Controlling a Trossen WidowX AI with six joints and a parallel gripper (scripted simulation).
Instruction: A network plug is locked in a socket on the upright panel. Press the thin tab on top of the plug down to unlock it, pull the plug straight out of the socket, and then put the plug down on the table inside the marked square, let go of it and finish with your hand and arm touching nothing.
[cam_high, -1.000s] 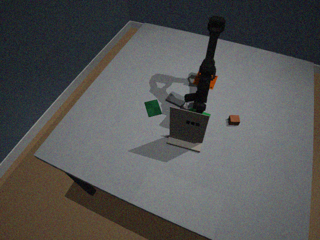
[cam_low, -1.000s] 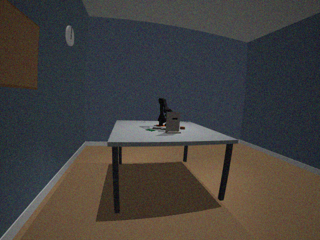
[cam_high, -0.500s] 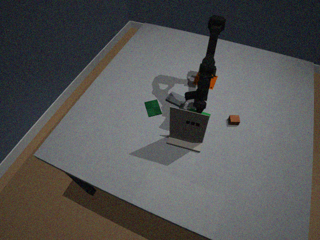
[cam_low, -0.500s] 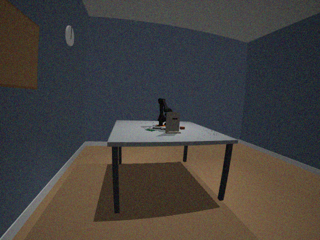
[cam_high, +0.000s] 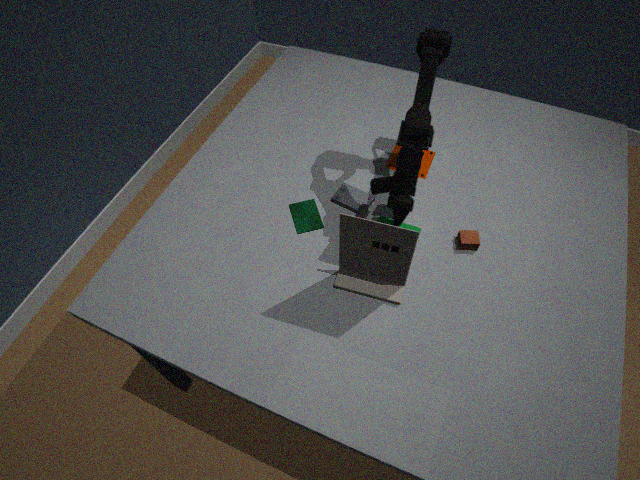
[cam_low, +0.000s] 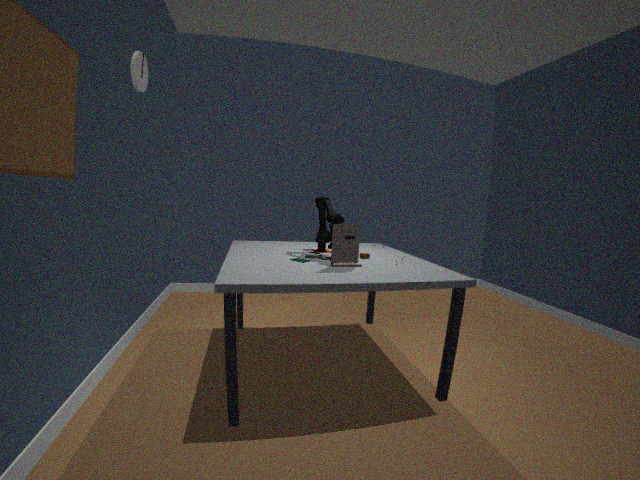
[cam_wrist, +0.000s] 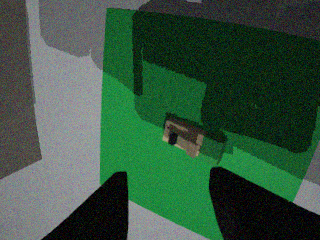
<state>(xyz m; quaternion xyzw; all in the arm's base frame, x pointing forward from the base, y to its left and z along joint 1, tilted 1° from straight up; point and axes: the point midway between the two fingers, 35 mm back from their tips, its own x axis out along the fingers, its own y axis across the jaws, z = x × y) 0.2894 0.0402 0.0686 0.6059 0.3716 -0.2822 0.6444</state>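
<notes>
The green square is 4 cm below my gripper tip and 1 cm ahead of it. The rest, counted from my gripper tip: flat grey piece: 15 cm to the right, 7 cm behind, 3 cm below; orange block: 19 cm to the left, 5 cm behind, 3 cm below; upright grey panel: 16 cm ahead, 6 cm above.
</notes>
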